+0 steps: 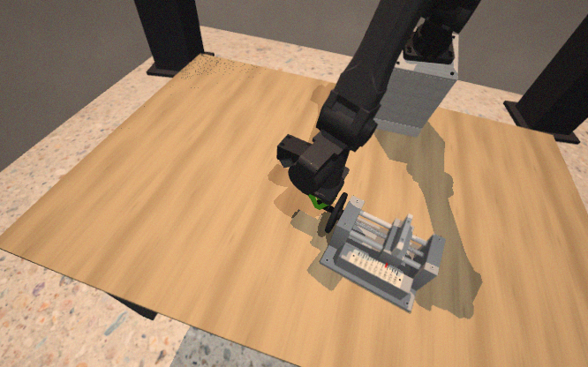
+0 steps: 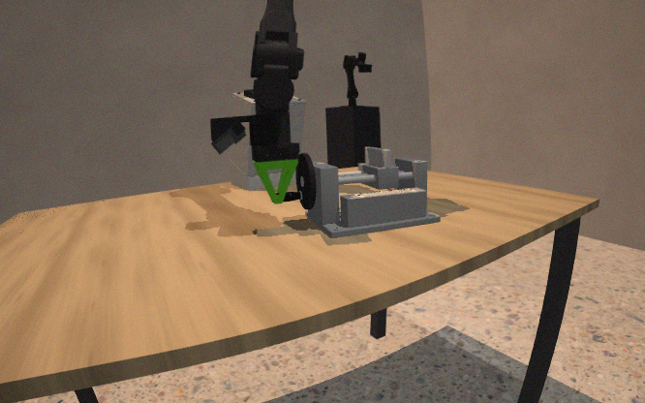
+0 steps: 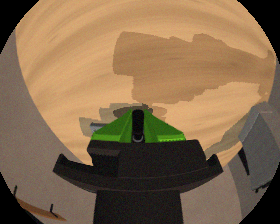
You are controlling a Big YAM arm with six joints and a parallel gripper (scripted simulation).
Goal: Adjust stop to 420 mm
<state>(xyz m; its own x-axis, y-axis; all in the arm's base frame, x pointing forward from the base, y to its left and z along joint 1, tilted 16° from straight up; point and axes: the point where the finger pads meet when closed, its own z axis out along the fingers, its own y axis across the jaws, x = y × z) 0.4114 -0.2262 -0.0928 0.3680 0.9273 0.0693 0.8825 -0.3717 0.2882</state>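
The sliding stop block is 150 mm to the left of my hand, 100 mm ahead of it and 40 mm above it. The rest, counted from my hand: black handwheel (20 mm to the left, 20 mm ahead, 10 mm above).
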